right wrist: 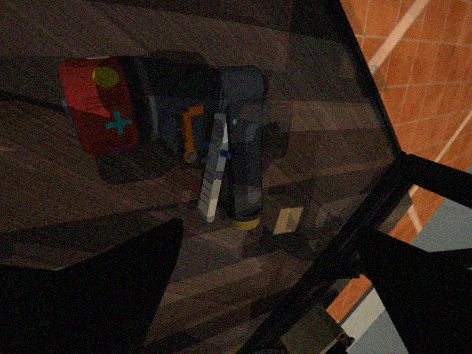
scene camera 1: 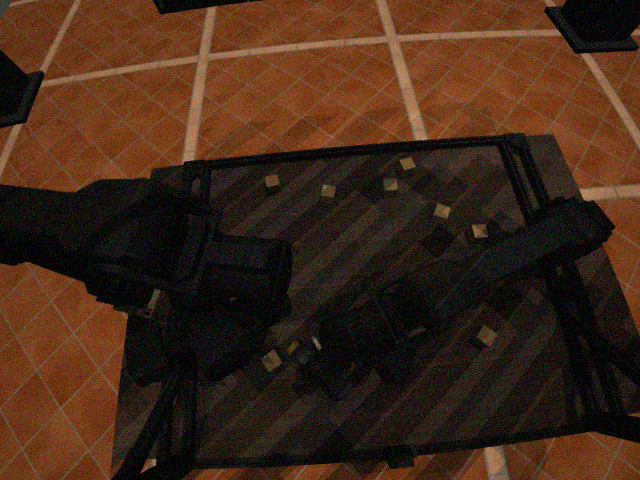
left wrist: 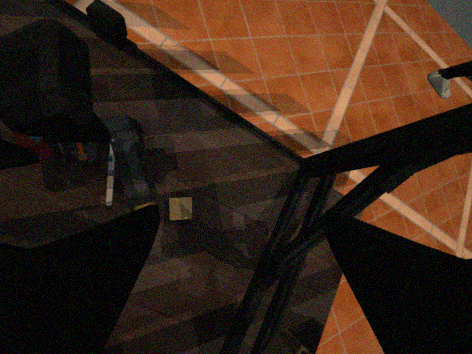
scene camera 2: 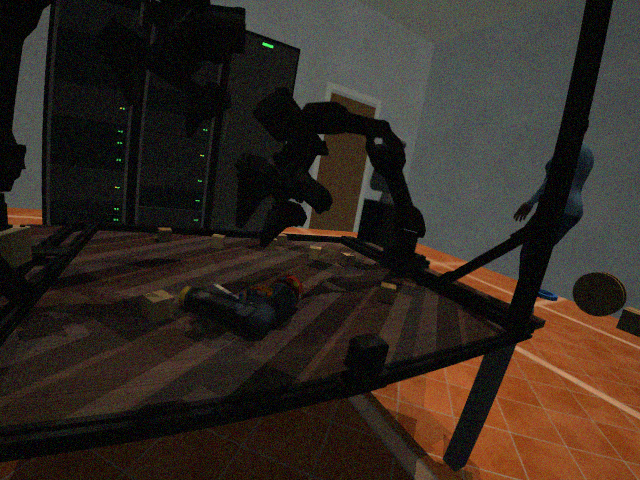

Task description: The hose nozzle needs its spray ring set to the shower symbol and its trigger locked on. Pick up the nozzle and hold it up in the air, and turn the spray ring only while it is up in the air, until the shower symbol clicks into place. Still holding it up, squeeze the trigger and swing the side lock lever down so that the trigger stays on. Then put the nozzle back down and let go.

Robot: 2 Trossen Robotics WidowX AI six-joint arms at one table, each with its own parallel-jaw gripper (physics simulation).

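Where they show: left gripper, fingertip midpoint: (left wrist: 242, 215) (scene camera 2: 162, 121); right gripper, fingertip midpoint: (right wrist: 269, 231) (left wrist: 72, 148) (scene camera 2: 251, 238); left arm's base, link origin: (scene camera 1: 138, 291); right arm's base, link origin: (scene camera 2: 404, 252).
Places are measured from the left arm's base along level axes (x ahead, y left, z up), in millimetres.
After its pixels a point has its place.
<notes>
The hose nozzle (scene camera 2: 258, 316) @(x 471, y -120, z -50 mm) (right wrist: 246, 150) @(x 432, y -80, z -49 mm) (left wrist: 131, 150) @(x 434, y -92, z -50 mm) lies on its side on the dark wooden table (scene camera 2: 170, 366) @(x 367, y -198, z -83 mm). Its red spray ring (right wrist: 95, 125) @(x 523, y -10, z -23 mm) (scene camera 2: 294, 285) @(x 534, y -35, z -31 mm) shows a yellow round mark and a cyan cross; I cannot tell which symbol is set. The pale trigger (right wrist: 214, 172) @(x 433, y -47, z -52 mm) (left wrist: 110, 175) @(x 427, y -46, z -50 mm) stands out from the handle, with an orange lever (right wrist: 188, 132) @(x 483, y -48, z -33 mm) beside it. My right gripper (right wrist: 269, 231) @(x 450, y -44, z 48 mm) (scene camera 2: 254, 233) @(x 450, y -44, z 48 mm) is open and empty above the nozzle, hiding most of it in scene camera 1. My left gripper (left wrist: 242, 215) @(x 313, y -85, z 200 mm) is open and empty, high over the table's left side.
A small wooden block (scene camera 1: 271, 360) @(x 320, y -79, z -49 mm) (scene camera 2: 159, 304) @(x 327, y -97, z -55 mm) (left wrist: 180, 208) @(x 321, y -79, z -49 mm) (right wrist: 288, 220) @(x 320, y -79, z -49 mm) stands close to the nozzle's yellow-tipped handle end. Several more blocks are spread toward the table's far side, one of them a light block (scene camera 1: 486, 335) @(x 766, y 52, z -49 mm) at the right. Black frame beams (scene camera 1: 330, 152) @(x 348, y 480, z -63 mm) border the work area.
</notes>
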